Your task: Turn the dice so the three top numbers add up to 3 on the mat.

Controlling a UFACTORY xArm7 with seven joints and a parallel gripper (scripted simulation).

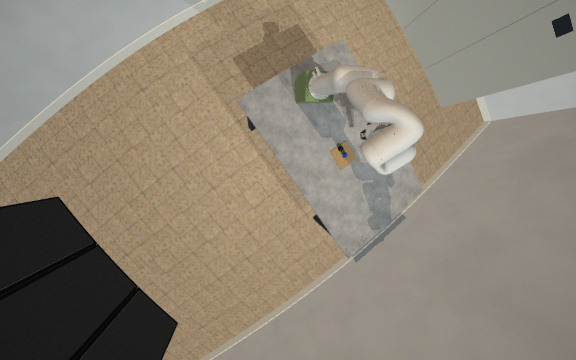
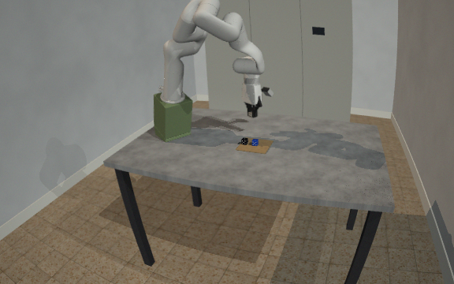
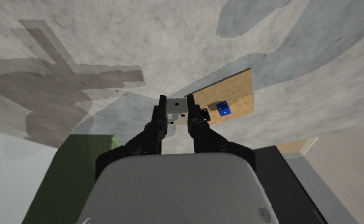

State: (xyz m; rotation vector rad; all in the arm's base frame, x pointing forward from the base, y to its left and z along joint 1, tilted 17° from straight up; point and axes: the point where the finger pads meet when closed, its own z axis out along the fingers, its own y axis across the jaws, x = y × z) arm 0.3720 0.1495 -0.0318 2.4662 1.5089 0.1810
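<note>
Now: hand 10 mm above the white die. From my hand the other things lie so: tan mat (130 mm to the right, 110 mm below, 60 mm ahead); then blue die (130 mm to the right, 100 mm below, 60 mm ahead); then black die (130 mm to the right, 100 mm below, 10 mm ahead).
</note>
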